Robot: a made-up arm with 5 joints.
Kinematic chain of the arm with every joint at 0, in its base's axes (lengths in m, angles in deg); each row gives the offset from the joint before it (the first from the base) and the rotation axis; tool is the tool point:
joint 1: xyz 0 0 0.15 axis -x
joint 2: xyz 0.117 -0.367 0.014 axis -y
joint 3: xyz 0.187 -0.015 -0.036 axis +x
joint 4: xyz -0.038 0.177 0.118 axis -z
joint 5: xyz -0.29 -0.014 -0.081 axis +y
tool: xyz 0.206 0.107 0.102
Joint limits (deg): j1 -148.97..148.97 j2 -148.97..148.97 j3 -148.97..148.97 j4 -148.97..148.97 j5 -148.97..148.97
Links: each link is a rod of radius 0.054 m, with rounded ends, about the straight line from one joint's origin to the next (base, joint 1, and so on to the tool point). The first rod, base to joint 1, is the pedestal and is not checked.
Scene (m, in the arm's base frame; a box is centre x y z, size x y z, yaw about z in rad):
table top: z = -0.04
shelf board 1: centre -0.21 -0.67 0.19 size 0.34 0.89 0.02 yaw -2
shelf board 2: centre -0.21 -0.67 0.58 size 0.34 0.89 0.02 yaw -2
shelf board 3: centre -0.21 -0.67 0.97 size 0.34 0.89 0.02 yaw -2
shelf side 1: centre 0.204 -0.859 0.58 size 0.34 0.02 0.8 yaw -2
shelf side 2: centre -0.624 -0.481 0.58 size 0.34 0.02 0.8 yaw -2
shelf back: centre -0.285 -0.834 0.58 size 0.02 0.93 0.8 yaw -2
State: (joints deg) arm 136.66 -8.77 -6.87 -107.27 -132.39
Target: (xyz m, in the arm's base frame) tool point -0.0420 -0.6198 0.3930
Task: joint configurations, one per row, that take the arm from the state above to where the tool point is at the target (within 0.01 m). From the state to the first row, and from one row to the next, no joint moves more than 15 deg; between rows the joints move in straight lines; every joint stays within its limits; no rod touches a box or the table.
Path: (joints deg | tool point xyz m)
1: 130.98 -9.83 6.97 -105.54 -134.23 | 0.3154 0.4904 0.6902
2: 125.31 -10.89 20.81 -103.80 -136.07 | 0.2831 0.3640 0.7957
3: 119.63 -11.94 34.64 -102.07 -137.92 | 0.2476 0.2119 0.8580
4: 113.95 -13.00 48.48 -100.33 -139.76 | 0.2103 0.0505 0.8710
5: 108.27 -14.06 62.32 -98.60 -141.60 | 0.1734 -0.1028 0.8347
6: 102.60 -15.12 76.16 -96.86 -143.44 | 0.1389 -0.2320 0.7556
7: 96.92 -16.18 89.99 -95.13 -145.29 | 0.1089 -0.3248 0.6453
8: 91.24 -17.23 103.83 -93.39 -147.13 | 0.0853 -0.3735 0.5188
9: 85.56 -18.29 117.67 -91.66 -148.97 | 0.0693 -0.3768 0.3930
10: 75.33 -25.71 102.85 -92.42 -148.97 | 0.0201 -0.4461 0.4049
11: 65.09 -33.13 88.04 -93.18 -148.97 | -0.0197 -0.5077 0.4100
12: 54.86 -40.55 73.22 -93.94 -148.97 | -0.0423 -0.5647 0.4076
13: 44.62 -47.97 58.41 -94.71 -148.97 | -0.0420 -0.6198 0.3929

